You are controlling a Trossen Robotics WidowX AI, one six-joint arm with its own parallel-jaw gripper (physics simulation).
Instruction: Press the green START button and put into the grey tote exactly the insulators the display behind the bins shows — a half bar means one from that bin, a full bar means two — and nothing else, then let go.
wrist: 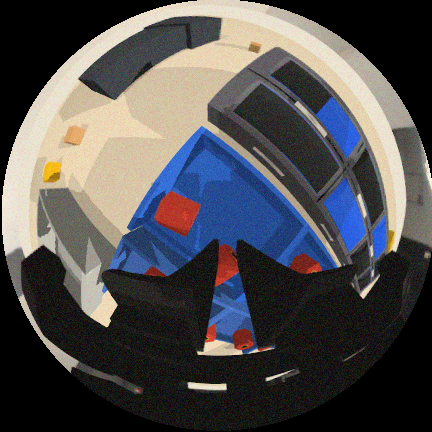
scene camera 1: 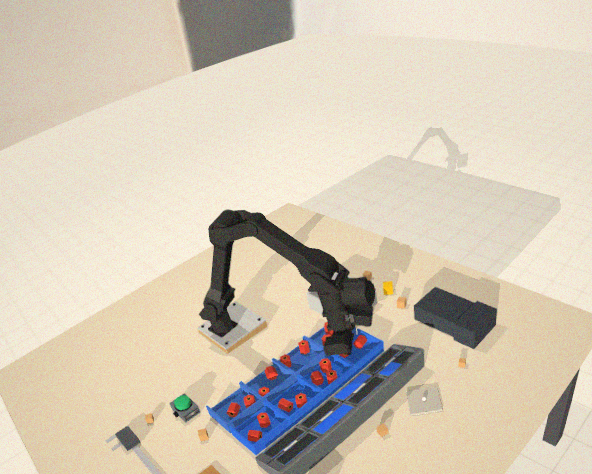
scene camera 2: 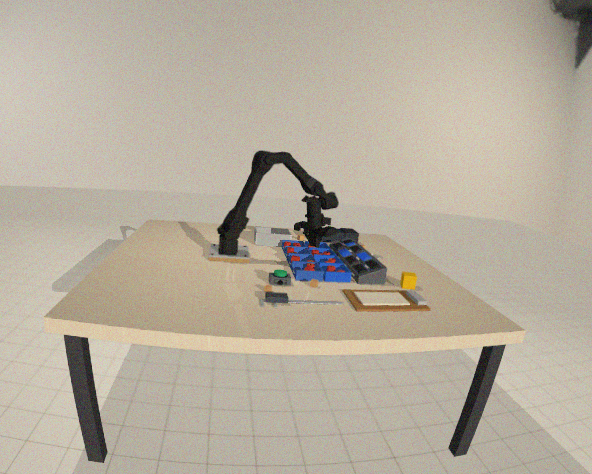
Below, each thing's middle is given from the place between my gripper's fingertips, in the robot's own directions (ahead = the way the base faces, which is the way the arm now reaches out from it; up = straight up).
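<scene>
My gripper: 110 mm short of the display (scene camera 1: 327,442), 160 mm to the left of it, 10 mm below it. Counted from my hand: grey plate (scene camera 1: 417,406), 30 mm to the right, 240 mm ahead, 20 mm below; black box (scene camera 1: 469,323), 170 mm ahead, 250 mm to the left, 10 mm above.
</scene>
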